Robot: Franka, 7 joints.
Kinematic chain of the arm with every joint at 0, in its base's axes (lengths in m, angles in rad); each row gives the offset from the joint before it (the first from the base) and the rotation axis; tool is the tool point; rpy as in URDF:
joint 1: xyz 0 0 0.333 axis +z
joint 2: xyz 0 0 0 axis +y
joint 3: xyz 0 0 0.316 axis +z
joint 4: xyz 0.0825 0 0 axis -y
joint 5: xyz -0.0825 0 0.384 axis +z
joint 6: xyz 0 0 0 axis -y
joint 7: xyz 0.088 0 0 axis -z
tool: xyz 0 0 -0.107 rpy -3.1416 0 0
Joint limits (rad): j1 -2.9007..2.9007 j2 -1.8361..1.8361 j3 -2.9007..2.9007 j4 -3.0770..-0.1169 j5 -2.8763..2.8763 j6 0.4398..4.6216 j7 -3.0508..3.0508
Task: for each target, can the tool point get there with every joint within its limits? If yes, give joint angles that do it. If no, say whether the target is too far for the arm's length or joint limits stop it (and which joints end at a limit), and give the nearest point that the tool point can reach.
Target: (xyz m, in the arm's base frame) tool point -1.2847 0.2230 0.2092
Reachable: no: too far | nearest point -0.8415 0.1461 0.2519 | short by 0.452 m
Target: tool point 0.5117 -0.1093 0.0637
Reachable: yes | joints 0.5079 0.9109 -0.7276 -2.0113 -2.1429 2.8498 -1.7668
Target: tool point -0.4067 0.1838 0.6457
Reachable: yes | joints -1.5507 0.2219 -1.9923 -1.6110 -0.5208 0.9386 0.5188
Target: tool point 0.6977 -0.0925 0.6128
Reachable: yes | joints -0.3941 1.0973 1.9803 -0.4623 -1.9352 0.9973 -0.6854
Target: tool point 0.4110 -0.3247 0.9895
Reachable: yes | joints -0.9083 0.2468 0.4692 -0.8359 0.5410 3.0429 -1.6556
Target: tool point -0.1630 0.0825 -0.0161
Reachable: yes | joints 0.9062 1.4885 0.1978 -2.6706 1.6108 1.5599 1.7991
